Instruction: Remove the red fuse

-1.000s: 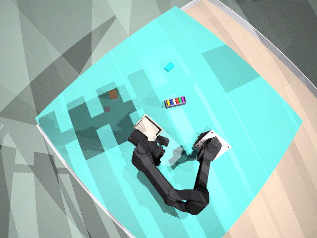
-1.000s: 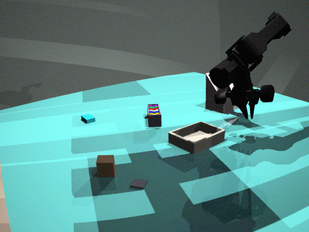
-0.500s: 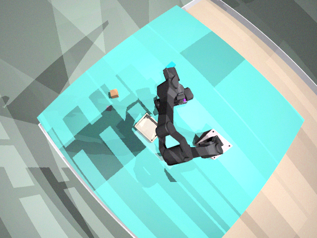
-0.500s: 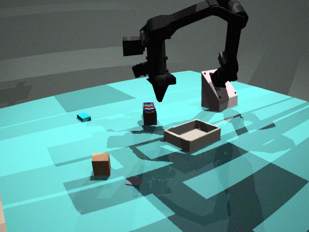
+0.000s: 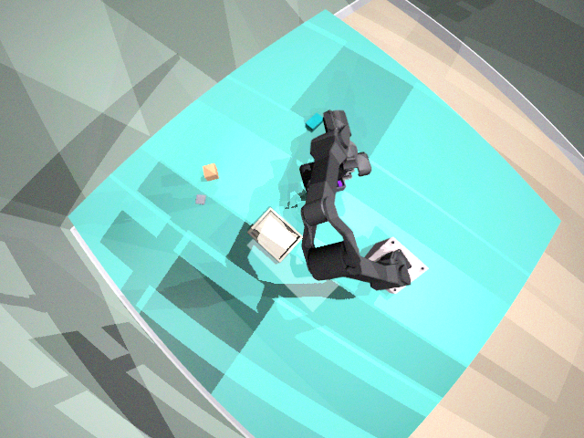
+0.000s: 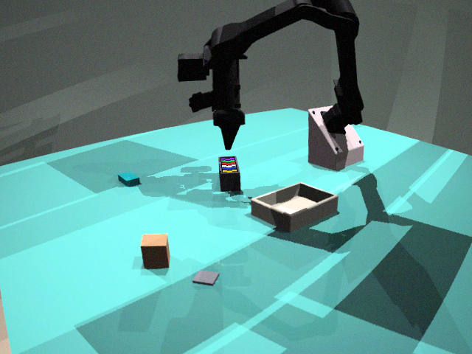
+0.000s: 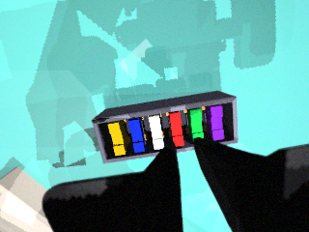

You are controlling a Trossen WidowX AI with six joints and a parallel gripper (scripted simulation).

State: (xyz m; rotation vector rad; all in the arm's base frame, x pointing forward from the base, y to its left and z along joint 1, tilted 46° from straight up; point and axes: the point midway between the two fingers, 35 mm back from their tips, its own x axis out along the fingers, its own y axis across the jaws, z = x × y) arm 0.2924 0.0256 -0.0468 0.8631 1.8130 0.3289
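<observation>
My gripper tip is now 50 mm above the red fuse. Also, from my gripper tip: purple fuse (10 mm behind, 30 mm to the right, 50 mm below); then white fuse (10 mm ahead, 20 mm to the left, 50 mm below); then green fuse (10 mm behind, 10 mm to the right, 50 mm below).
</observation>
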